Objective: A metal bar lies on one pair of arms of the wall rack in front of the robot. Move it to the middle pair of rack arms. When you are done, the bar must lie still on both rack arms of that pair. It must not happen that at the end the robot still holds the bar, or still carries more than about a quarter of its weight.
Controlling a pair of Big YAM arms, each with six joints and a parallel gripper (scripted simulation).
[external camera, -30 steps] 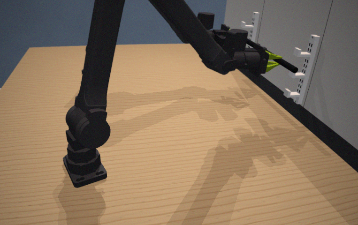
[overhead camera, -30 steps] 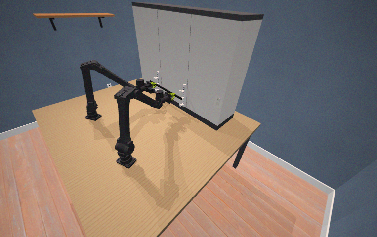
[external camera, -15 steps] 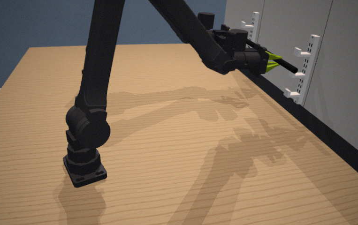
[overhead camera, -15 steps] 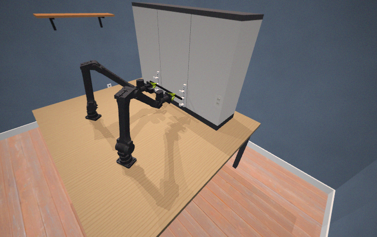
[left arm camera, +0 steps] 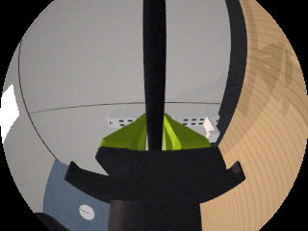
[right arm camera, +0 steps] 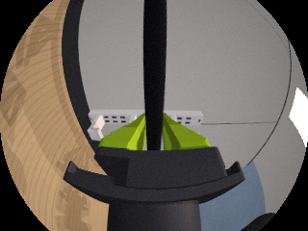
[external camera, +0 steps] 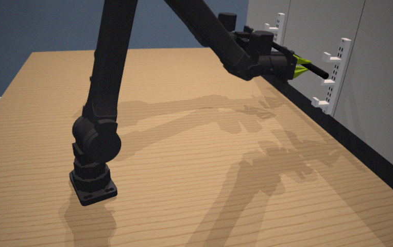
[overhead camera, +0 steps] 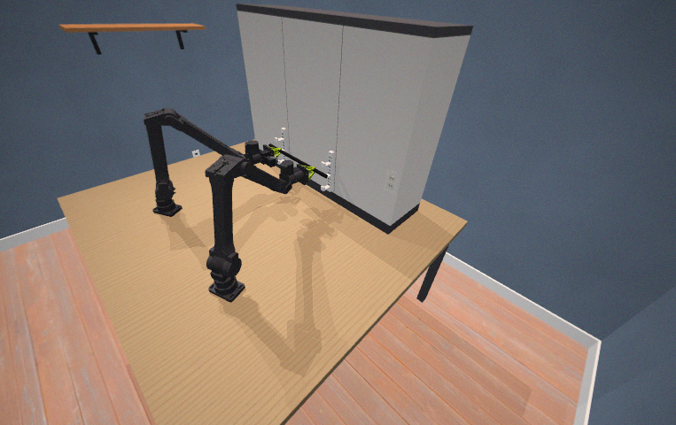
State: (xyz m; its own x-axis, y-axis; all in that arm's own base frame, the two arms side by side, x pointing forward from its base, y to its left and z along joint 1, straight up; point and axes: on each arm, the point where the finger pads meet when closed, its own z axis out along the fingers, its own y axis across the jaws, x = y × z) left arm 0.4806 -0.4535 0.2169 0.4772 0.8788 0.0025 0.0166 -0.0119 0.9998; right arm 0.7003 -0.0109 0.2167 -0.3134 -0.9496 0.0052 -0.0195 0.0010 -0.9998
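Now: right hand 10 mm past the metal bar and 150 mm to the right of it. Also, from my right hand: black base strip: 80 mm ahead, 130 mm to the left, 190 mm below; then grey wall panel: 240 mm ahead, 130 mm to the left, 230 mm above.
The metal bar is 15 cm to the right of my left hand and 1 cm ahead of it. From my left hand the other things lie so: black base strip (19 cm below, 17 cm to the right, 10 cm ahead); grey wall panel (25 cm ahead, 23 cm above, 17 cm to the right).
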